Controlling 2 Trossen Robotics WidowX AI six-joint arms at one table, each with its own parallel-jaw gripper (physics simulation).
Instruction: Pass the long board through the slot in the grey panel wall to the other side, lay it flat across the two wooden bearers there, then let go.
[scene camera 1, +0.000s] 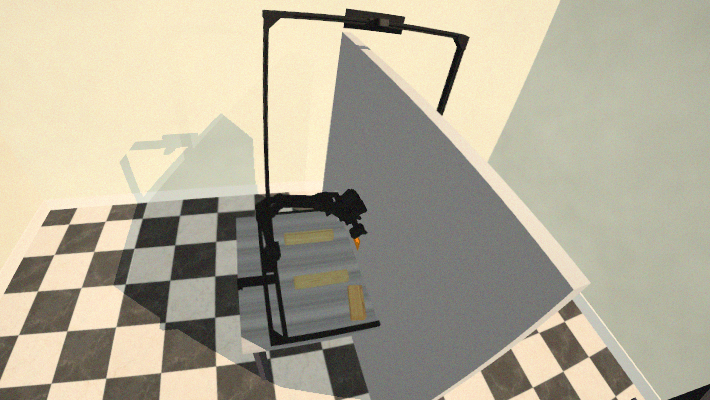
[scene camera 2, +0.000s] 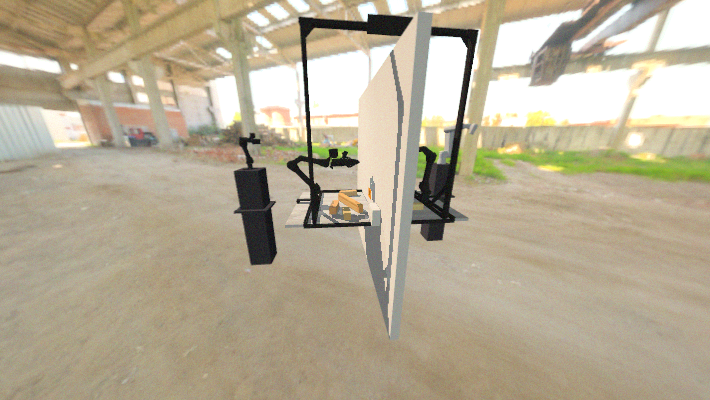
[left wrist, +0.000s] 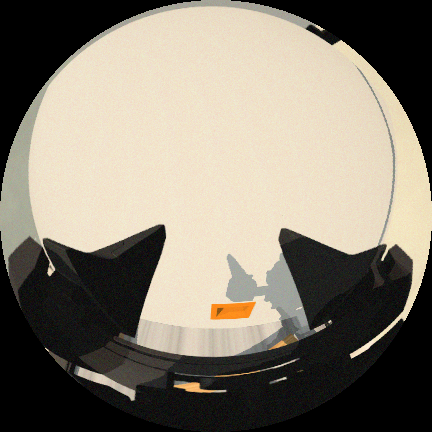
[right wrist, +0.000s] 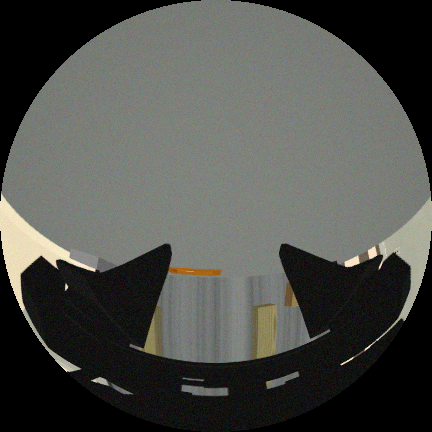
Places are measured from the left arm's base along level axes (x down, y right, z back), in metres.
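Pixels of known places: left gripper, fingertip midpoint: (scene camera 2: 359, 161) (left wrist: 224, 232); right gripper, fingertip midpoint: (scene camera 1: 363, 226) (right wrist: 227, 250); right arm's base, origin of the base link: (scene camera 1: 269, 266) (scene camera 2: 424, 199).
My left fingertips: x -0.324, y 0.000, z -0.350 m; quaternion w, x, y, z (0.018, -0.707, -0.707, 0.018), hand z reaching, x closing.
For each thing: its top centre in the pictures, then the offset to it from my left fingertips. "spot": a spot on its surface instead.
- long board, middle of its top: (left wrist: 232, 376) (scene camera 2: 349, 198) dx +0.285, dy +0.040, dz +0.077 m
- orange-edged slot, surface spot: (right wrist: 195, 272) (scene camera 1: 355, 242) spot: dx +0.265, dy +0.042, dz -0.132 m
- wooden block, middle of its top: (right wrist: 316, 291) (scene camera 1: 357, 300) dx +0.306, dy -0.253, dz -0.206 m
- white block, surface spot: (scene camera 2: 375, 214) spot: dx +0.271, dy +0.415, dz -0.052 m
The long board (scene camera 2: 351, 202) lies tilted among wooden blocks on the table left of the panel wall (scene camera 1: 430, 240) (scene camera 2: 382, 125) (left wrist: 215, 125) (right wrist: 215, 125). The orange-edged slot (scene camera 1: 357, 243) (scene camera 2: 370, 193) (left wrist: 232, 311) (right wrist: 195, 272) has no board in it. The two pale bearers (scene camera 1: 308, 236) (scene camera 1: 321, 279) (right wrist: 265, 330) lie bare on the other side. My left gripper (scene camera 2: 356, 162) (left wrist: 224, 232) is open and empty, facing the wall above the board and slot. My right gripper (scene camera 1: 358, 231) (right wrist: 227, 250) is open and empty, close to the wall by the slot; its fingers partly hide one bearer.
A wooden block (scene camera 1: 357, 302) (right wrist: 291, 295) lies near the wall on the bearers' side. More blocks (scene camera 2: 334, 207) (scene camera 2: 347, 214) (scene camera 2: 348, 192) lie around the long board. A white block (scene camera 2: 375, 214) stands against the wall at the table's edge. A black frame (scene camera 1: 266, 110) (scene camera 2: 306, 100) rises over the tables.
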